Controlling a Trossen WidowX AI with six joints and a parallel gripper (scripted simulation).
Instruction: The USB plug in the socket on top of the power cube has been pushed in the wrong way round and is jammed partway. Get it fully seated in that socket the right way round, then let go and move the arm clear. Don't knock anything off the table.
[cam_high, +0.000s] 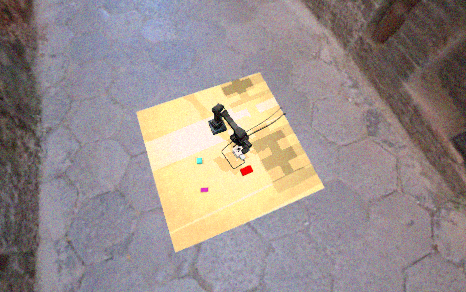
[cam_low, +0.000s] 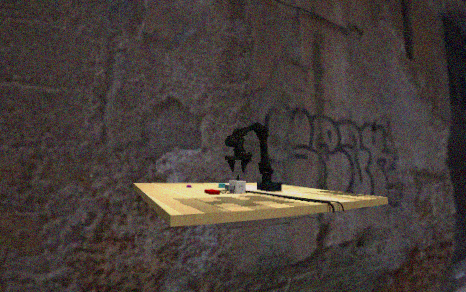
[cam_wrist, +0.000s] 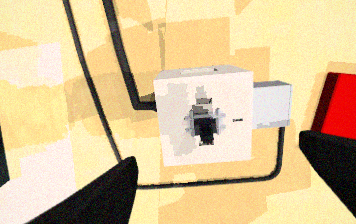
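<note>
Now: the USB plug 4 cm below my gripper tip. Round my gripper tip: cyan block (11 cm behind, 33 cm to the right, 12 cm below); red block (17 cm ahead, 3 cm to the right, 12 cm below); purple block (12 cm ahead, 42 cm to the right, 12 cm below).
</note>
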